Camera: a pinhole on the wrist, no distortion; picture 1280 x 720 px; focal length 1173.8 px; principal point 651.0 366.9 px. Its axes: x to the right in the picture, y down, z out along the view. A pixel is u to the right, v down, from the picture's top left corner.
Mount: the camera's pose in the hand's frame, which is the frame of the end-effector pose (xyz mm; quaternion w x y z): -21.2 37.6 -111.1 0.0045 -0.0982 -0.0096 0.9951
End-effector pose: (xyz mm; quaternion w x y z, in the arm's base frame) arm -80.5 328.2 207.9 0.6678 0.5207 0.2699 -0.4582
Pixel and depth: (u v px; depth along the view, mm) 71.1 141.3 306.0
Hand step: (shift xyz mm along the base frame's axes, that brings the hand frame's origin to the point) 83.4 -226.1 51.8
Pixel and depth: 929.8 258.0 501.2
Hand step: -76.0 -256.7 343.2
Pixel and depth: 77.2 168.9 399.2
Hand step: 88.2 -328.6 65.0
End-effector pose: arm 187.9 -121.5 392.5 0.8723 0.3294 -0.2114 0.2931
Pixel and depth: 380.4 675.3 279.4
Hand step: -13.3 -151.9 94.5
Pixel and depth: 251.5 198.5 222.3
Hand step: -56.3 -42.3 119.4
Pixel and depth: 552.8 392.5 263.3
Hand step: -81.8 -108.3 88.3
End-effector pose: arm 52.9 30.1 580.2 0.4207 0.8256 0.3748 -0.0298
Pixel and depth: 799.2 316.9 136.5
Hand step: -14.8 -67.4 38.7
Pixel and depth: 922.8 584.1 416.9
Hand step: -97.8 -299.5 -137.5
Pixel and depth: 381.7 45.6 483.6
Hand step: 201.8 -339.7 -139.9
